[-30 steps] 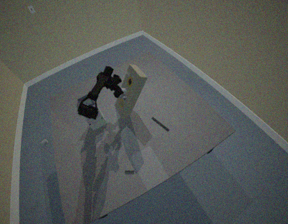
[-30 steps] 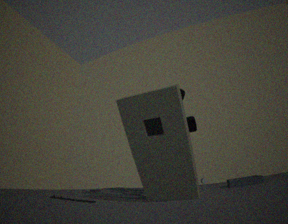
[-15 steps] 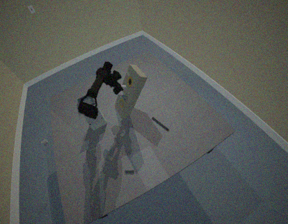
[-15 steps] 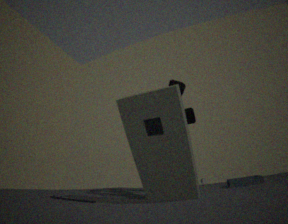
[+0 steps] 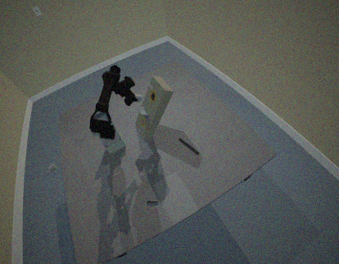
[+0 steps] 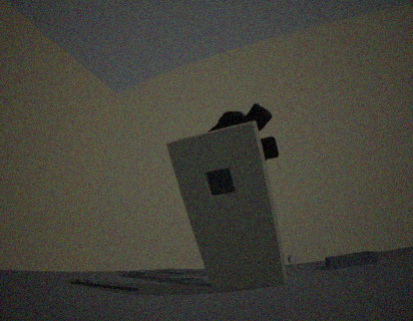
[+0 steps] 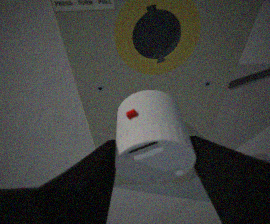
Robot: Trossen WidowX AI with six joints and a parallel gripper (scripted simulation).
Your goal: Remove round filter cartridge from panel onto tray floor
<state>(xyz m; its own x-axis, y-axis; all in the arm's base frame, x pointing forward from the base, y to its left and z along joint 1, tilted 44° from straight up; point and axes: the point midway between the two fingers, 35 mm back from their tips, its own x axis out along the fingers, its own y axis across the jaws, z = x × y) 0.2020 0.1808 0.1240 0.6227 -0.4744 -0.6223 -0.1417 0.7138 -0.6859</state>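
Right now my gripper tip is 12 cm above the service panel and 7 cm short of it. Round my gripper tip: round filter cartridge right at my gripper tip; small dark piece 52 cm to the right, 28 cm below, 12 cm behind.
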